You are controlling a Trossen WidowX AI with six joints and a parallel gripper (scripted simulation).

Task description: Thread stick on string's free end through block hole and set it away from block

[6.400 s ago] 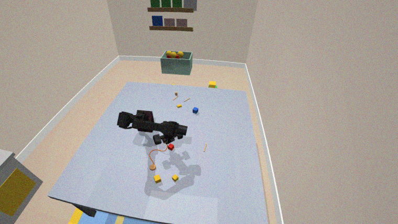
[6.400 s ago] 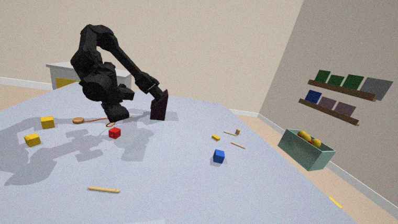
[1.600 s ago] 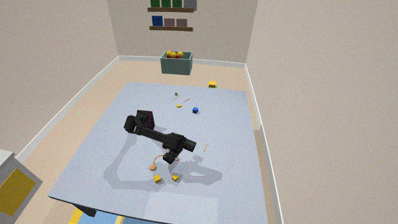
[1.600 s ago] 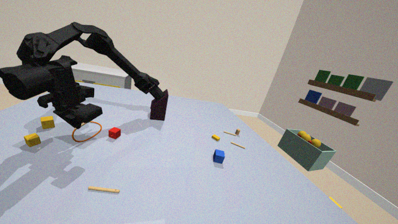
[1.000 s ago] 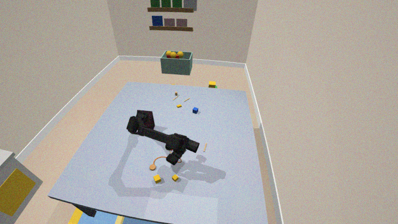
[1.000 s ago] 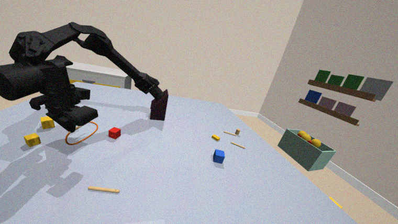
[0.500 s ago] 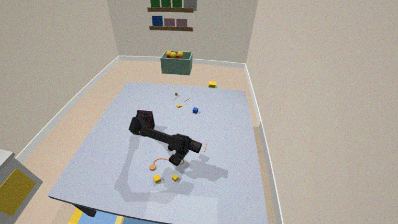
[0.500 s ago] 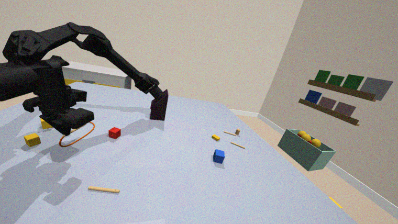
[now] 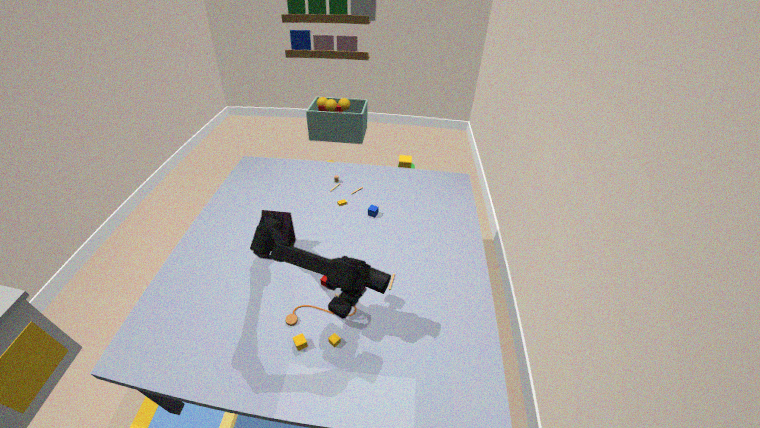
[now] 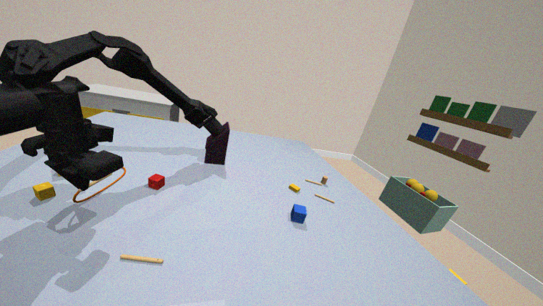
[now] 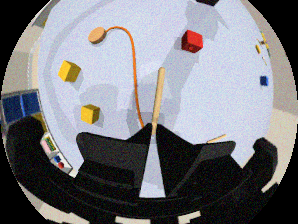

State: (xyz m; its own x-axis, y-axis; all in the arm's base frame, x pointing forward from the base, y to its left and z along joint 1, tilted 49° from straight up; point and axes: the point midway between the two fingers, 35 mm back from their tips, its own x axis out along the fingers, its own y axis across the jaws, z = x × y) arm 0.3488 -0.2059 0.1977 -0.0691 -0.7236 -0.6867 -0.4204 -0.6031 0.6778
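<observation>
The red block is 12 cm to the left of my gripper tip, 11 cm behind it and 4 cm below it. Round my gripper tip: blue cube 52 cm to the left, 4 cm below, 2 cm ahead; then small yellow piece 58 cm to the left, 13 cm behind, 5 cm below; then round wooden button 20 cm behind, 5 cm to the right, 5 cm below.
</observation>
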